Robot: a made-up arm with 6 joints.
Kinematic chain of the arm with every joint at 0, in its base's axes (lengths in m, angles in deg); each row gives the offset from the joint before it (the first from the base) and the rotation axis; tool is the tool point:
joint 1: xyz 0 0 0.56 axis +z
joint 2: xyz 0.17 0 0 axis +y
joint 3: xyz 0 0 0.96 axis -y
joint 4: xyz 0 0 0.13 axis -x
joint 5: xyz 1.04 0 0 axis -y
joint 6: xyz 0.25 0 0 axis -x
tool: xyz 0 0 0
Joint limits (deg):
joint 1: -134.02..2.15
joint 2: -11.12..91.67
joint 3: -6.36..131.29
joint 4: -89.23..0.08
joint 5: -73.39..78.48
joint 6: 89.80..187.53
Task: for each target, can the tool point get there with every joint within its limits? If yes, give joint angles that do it. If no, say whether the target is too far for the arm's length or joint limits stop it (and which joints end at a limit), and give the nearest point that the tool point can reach.
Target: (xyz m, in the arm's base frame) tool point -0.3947 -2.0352 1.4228
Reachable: yes | joints -102.03 40.16 41.23 -56.90 -10.50 153.32
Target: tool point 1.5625 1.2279 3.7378
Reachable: no: too far | nearest point 1.0712 0.1954 2.5669 | short by 1.637 m
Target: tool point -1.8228 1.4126 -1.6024
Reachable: no: too far | nearest point -0.9235 -0.6370 -0.6313 | short by 2.440 m
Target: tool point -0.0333 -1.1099 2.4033
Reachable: yes | joints -96.08 7.62 57.22 -26.58 -49.01 119.45
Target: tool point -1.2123 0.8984 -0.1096
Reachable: no: joint limits stop it (at a limit: joint 1, joint 2, joint 3, joint 4, joint 5) | nearest point -0.9470 -0.6275 -0.5658 | short by 1.615 m
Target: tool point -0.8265 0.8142 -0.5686
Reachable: no: joint limits stop it (at a limit: joint 1, joint 2, joint 3, joint 4, joint 5) | nearest point -0.9470 -0.6275 -0.5658 | short by 1.447 m
